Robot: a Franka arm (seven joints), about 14 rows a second.
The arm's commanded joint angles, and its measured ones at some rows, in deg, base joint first. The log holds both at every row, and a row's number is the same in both.
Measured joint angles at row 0:
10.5, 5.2, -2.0, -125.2, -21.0, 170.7, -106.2
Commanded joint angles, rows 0 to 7:
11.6, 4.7, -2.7, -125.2, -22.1, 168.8, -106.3
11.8, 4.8, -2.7, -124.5, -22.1, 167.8, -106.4
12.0, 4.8, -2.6, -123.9, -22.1, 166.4, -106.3
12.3, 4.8, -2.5, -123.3, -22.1, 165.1, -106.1
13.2, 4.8, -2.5, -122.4, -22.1, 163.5, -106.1
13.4, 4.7, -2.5, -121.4, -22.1, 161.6, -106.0
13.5, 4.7, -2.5, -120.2, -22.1, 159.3, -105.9
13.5, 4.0, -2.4, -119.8, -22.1, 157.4, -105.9
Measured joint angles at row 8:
12.7, 5.1, -1.9, -121.6, -21.1, 162.1, -106.3
